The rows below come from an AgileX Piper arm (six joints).
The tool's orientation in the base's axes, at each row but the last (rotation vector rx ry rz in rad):
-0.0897, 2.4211, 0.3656
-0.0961, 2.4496, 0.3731
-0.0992, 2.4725, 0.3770
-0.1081, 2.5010, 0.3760
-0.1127, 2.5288, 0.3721
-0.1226, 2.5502, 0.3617
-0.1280, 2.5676, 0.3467
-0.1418, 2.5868, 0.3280
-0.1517, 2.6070, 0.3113
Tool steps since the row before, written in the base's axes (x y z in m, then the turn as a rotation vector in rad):
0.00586, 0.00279, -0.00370, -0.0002, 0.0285, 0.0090
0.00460, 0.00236, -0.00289, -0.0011, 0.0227, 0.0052
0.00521, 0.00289, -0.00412, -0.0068, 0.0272, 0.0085
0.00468, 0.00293, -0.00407, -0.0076, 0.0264, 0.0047
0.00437, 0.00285, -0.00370, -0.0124, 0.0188, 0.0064
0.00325, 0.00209, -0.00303, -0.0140, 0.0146, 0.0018
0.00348, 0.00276, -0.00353, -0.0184, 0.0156, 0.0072
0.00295, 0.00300, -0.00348, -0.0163, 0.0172, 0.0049
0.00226, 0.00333, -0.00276, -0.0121, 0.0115, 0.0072
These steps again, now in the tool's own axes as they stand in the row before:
-0.00205, 0.00086, 0.00713, -0.0047, 0.0295, 0.0014
-0.00177, 0.00082, 0.00559, -0.0018, 0.0232, 0.0020
-0.00164, 0.00092, 0.00699, 0.0009, 0.0292, -0.0025
-0.00144, 0.00106, 0.00662, 0.0037, 0.0276, -0.0002
-0.00157, 0.00114, 0.00609, 0.0068, 0.0215, -0.0063
-0.00112, 0.00078, 0.00472, 0.0106, 0.0167, -0.0046
-0.00115, 0.00132, 0.00540, 0.0115, 0.0195, -0.0109
-0.00085, 0.00170, 0.00512, 0.0108, 0.0203, -0.0076
-0.00074, 0.00232, 0.00423, 0.0063, 0.0145, -0.0090

